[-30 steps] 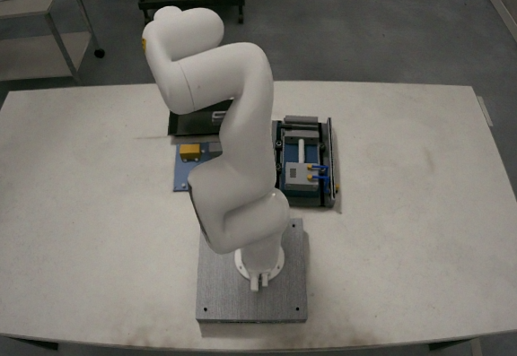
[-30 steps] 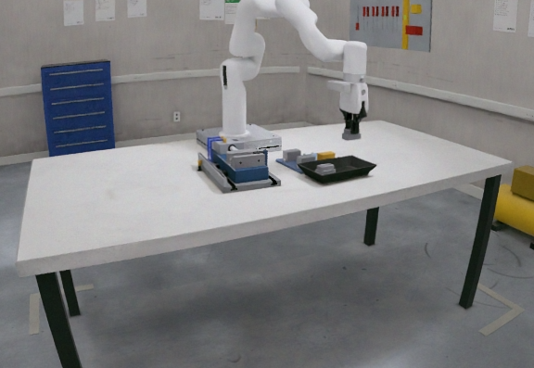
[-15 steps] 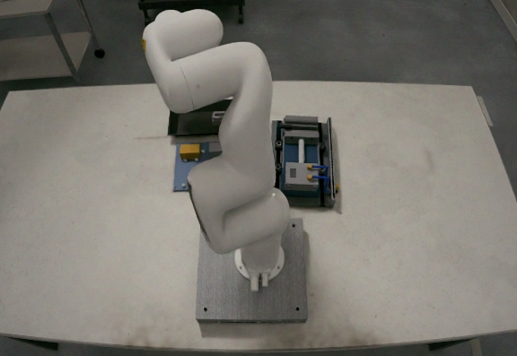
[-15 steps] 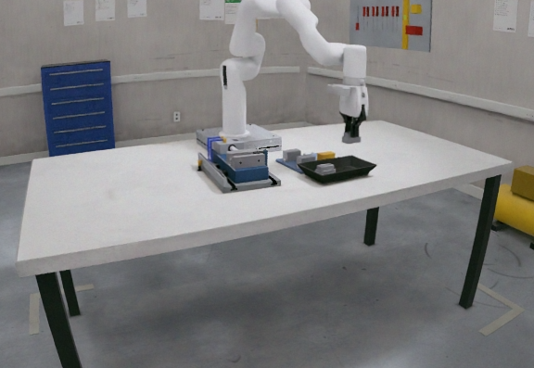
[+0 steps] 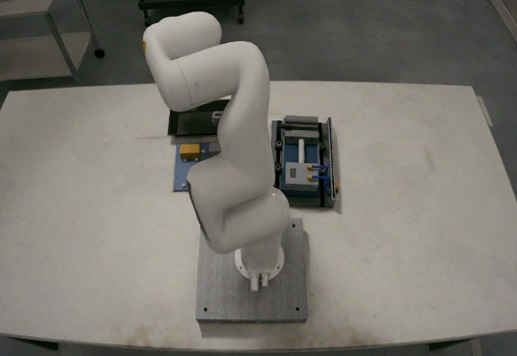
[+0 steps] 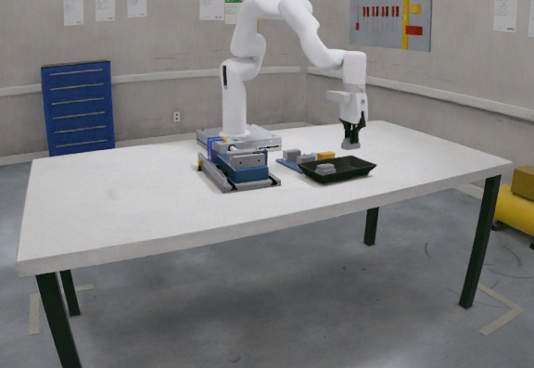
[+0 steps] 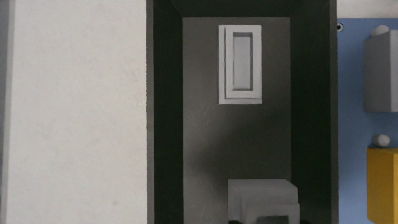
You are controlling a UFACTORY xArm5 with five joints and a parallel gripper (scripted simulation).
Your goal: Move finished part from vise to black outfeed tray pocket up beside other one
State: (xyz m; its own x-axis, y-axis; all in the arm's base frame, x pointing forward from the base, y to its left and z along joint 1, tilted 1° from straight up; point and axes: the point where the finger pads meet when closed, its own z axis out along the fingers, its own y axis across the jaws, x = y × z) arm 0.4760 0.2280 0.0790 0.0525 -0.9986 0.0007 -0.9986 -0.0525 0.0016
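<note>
Right now my hand is 10 mm short of the grey part, 100 mm to the left of it and 100 mm above it. From my hand the other things lie so: yellow block: 120 mm behind, 10 mm to the right, 110 mm below; blue plate: 160 mm behind, 60 mm to the right, 130 mm below.
</note>
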